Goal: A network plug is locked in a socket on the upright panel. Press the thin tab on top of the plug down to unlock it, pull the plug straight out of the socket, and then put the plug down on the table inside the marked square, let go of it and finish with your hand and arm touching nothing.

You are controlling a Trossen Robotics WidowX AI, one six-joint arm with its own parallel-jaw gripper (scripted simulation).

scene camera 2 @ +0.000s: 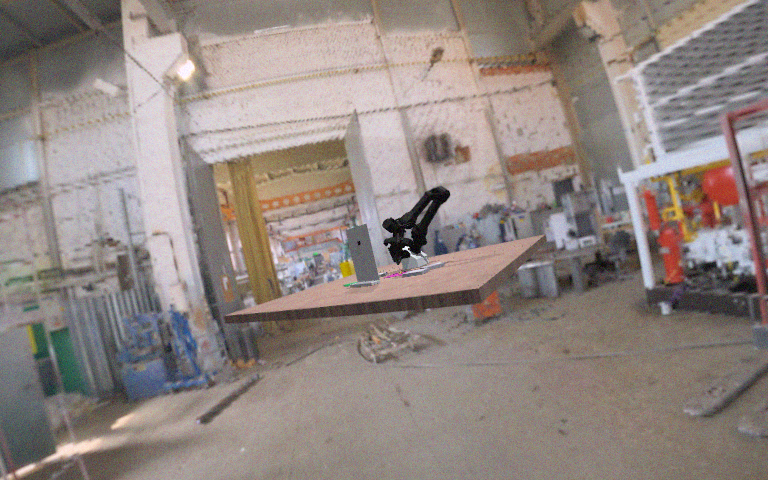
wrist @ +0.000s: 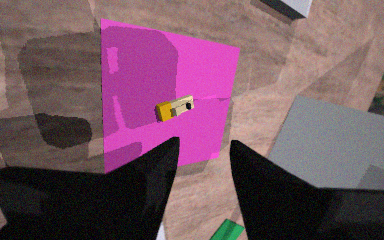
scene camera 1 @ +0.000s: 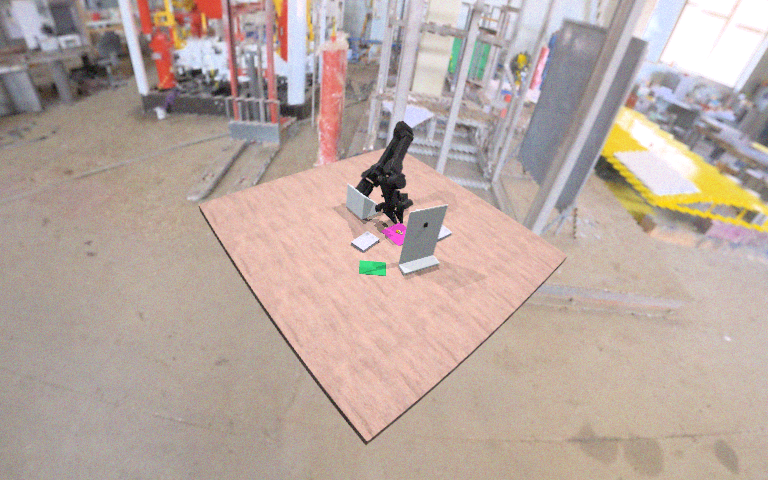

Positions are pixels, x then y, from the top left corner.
Labels:
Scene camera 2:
grey panel: 363, 258
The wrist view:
my gripper: 204, 145
magenta marked square: 140, 67
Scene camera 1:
my gripper: 399, 223
grey panel: 424, 226

